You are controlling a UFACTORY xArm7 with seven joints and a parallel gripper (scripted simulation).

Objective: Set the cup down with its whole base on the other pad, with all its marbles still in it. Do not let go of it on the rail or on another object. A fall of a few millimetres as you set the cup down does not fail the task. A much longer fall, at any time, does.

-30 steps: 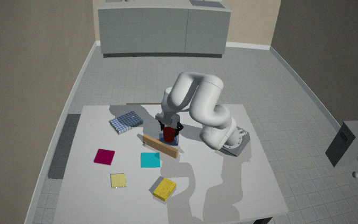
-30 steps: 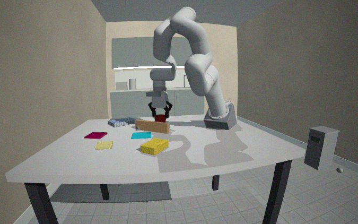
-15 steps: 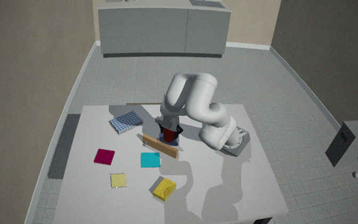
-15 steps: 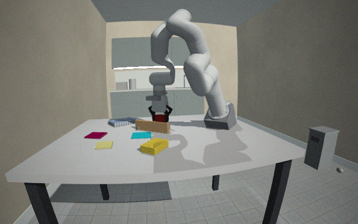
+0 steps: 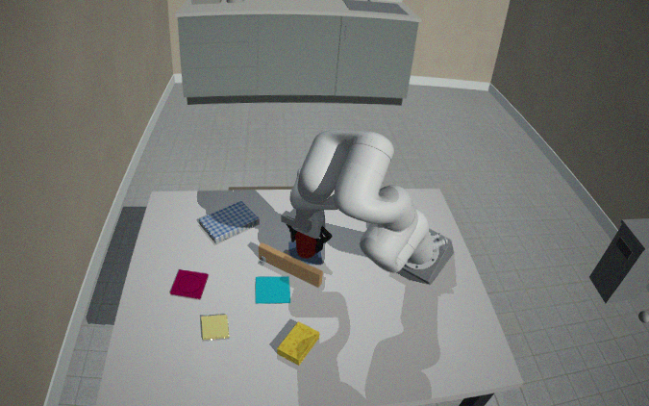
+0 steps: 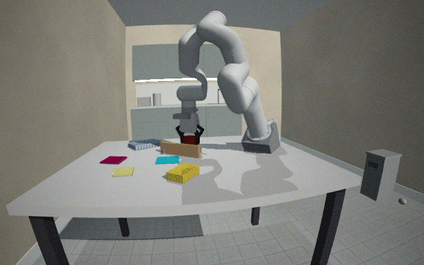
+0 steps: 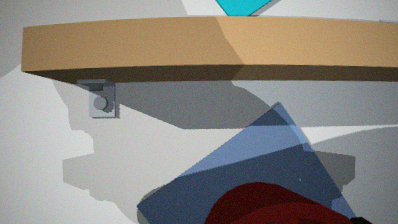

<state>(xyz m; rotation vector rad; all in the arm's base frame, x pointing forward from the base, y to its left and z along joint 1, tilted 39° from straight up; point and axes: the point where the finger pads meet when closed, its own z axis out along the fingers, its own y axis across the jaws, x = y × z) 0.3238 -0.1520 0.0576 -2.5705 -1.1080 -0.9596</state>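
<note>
My hand is 20 mm above the red cup. The rest, counted from my hand: green marble 30 mm below; blue marble 30 mm below, 20 mm behind; wooden rail 80 mm to the left, 60 mm ahead, 30 mm below.
</note>
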